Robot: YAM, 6 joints.
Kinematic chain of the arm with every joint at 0, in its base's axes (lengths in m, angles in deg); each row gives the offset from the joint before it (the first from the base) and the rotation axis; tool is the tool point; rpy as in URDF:
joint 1: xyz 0 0 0.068 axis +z
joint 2: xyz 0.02 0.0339 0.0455 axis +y
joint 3: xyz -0.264 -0.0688 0 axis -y
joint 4: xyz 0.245 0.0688 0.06 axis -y
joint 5: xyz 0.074 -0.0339 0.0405 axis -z
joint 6: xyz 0.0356 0 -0.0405 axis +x
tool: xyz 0 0 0 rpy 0 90 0
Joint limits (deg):
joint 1: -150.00..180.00
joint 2: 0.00..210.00
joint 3: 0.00..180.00
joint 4: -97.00..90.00
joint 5: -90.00..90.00
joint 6: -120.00..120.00
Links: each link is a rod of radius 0.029 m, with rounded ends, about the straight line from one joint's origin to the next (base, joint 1, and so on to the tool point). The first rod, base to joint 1, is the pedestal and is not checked.
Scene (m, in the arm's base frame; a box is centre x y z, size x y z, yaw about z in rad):
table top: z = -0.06
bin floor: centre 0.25 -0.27 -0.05 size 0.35 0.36 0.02 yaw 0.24
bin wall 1: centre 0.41 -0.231 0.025 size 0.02 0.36 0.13 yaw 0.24
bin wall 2: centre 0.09 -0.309 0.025 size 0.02 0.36 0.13 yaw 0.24
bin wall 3: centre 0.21 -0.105 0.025 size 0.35 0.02 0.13 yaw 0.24
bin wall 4: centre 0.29 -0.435 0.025 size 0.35 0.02 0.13 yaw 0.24
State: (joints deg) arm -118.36 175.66 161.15 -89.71 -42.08 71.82
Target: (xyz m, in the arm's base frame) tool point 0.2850 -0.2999 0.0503
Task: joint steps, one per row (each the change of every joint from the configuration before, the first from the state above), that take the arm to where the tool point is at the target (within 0.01 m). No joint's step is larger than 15 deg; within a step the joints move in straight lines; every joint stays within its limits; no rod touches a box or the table.
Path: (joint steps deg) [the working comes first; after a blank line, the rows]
Joints at the target: -49.74 154.25 115.07 -97.00 -41.69 71.82
Straight joint move there: touches bin wall 2, bin wall 4.

1: 11.39 -6.82 -4.99 -0.93 -1.07 2.45
2: 11.39 -6.83 -5.00 -0.93 -1.08 2.45
3: 11.39 -6.82 -4.99 -0.93 -1.07 2.45
4: 11.38 -6.82 -4.99 -0.93 -1.07 2.45
5: 11.54 -6.66 -12.79 -1.78 2.32 -4.90
6: 11.53 -6.66 -12.79 -1.79 2.32 -4.90
7: 0.00 9.60 -0.26 0.00 0.02 0.00
8: 0.00 9.60 -0.27 0.00 0.02 0.00

